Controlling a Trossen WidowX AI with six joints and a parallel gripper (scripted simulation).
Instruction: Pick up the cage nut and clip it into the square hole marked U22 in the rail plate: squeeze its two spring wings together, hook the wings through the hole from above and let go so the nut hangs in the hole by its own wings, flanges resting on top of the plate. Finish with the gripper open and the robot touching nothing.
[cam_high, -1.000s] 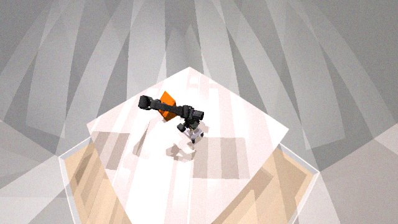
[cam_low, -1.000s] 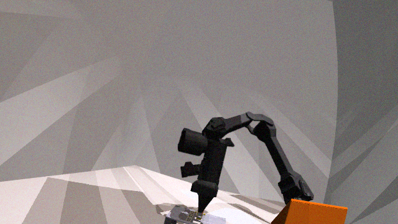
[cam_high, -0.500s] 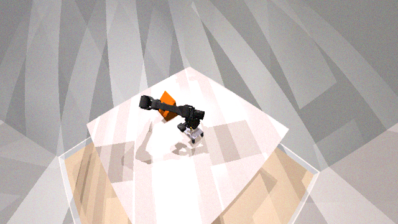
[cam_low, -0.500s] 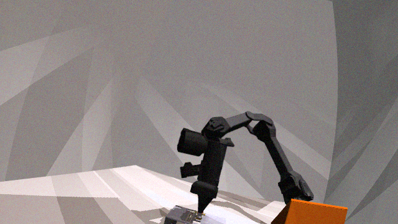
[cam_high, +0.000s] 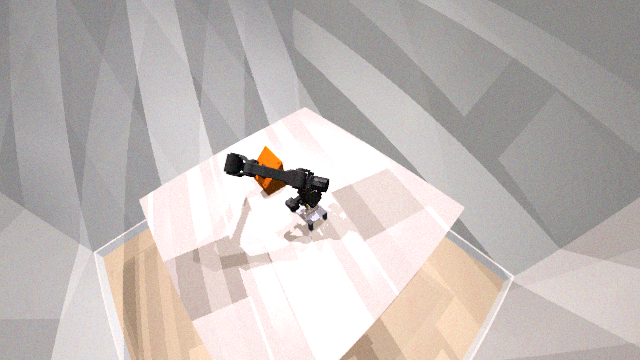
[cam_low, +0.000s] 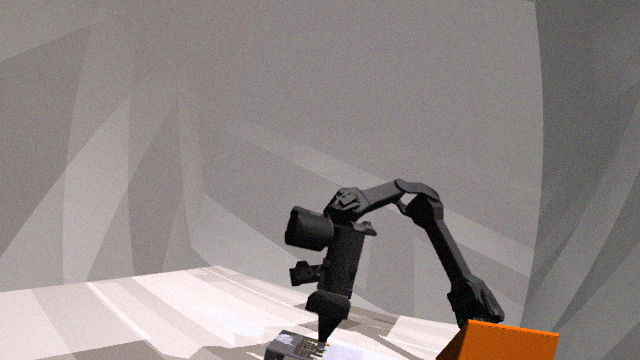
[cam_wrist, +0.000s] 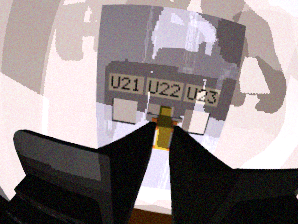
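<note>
Right now my gripper tip is 10 mm above the brass cage nut.
</note>
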